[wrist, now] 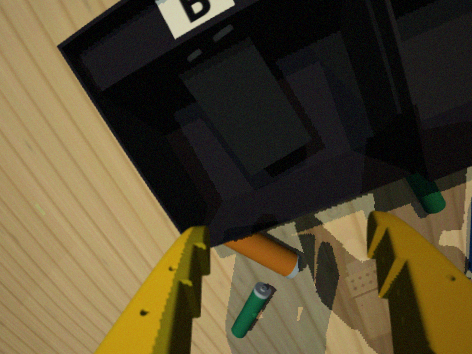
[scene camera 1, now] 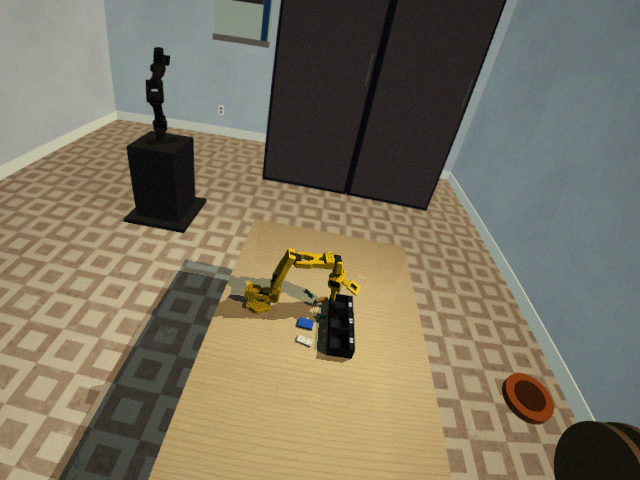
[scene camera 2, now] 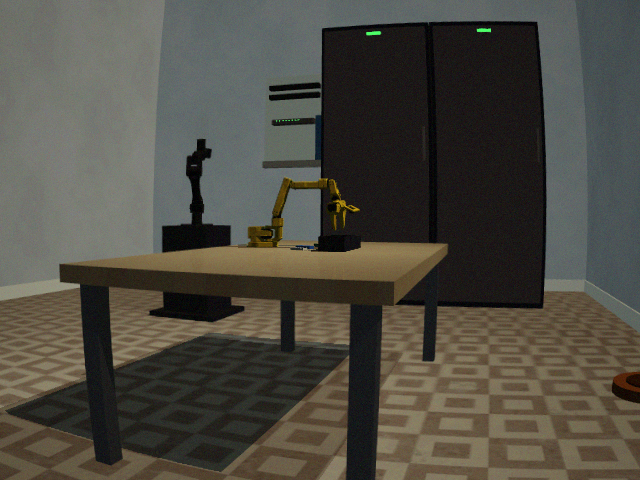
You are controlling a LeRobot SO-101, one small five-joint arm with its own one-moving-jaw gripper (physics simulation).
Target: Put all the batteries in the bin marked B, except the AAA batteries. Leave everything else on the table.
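Pixels of known places: hand, tool point: [wrist: 208,243] [scene camera 1: 338,292] [scene camera 2: 342,228]; arm's base, link origin: [scene camera 1: 264,303] [scene camera 2: 268,246].
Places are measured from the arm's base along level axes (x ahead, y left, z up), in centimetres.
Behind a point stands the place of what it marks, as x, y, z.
My gripper [scene camera 1: 334,299] [scene camera 2: 338,228] @(25.7, 5.2, 6.9) [wrist: 287,224] is open and empty, above the near edge of the bin marked B. That bin [wrist: 145,165] @(27.4, 7.4, 3.5) is the far end compartment of the black tray [scene camera 1: 341,355] @(28.7, -17.7, 1.2) [scene camera 2: 332,243] @(28.6, -17.6, 2.5). A dark block battery [wrist: 245,107] @(27.6, 3.5, 2.4) with two pale terminals lies inside it. An orange battery [wrist: 265,254] @(20.4, 5.8, 1.4) [scene camera 1: 321,299] @(20.5, 5.8, 1.2) lies on the table beside the bin, one end hidden by the wall. A thinner green battery [wrist: 251,311] @(16.3, 8.3, 1.0) [scene camera 1: 309,292] @(15.7, 8.6, 0.9) lies nearer the arm base. Another green battery [wrist: 431,197] @(20.2, -2.4, 1.0) [scene camera 1: 320,317] @(20.8, -2.7, 0.8) lies against the tray, partly hidden.
A blue block [scene camera 1: 305,323] @(15.7, -6.8, 1.0) and a white block [scene camera 1: 303,340] @(15.8, -13.8, 0.7) lie left of the tray on the wooden table [scene camera 1: 310,413] @(20.5, -38.1, 0.0) [scene camera 2: 232,268] @(24.6, -80.4, 0.0). A small grey thing [scene camera 1: 313,302] @(18.4, 4.9, 0.6) beside the orange battery is too small to identify. The tray's dividers and walls stand below the gripper.
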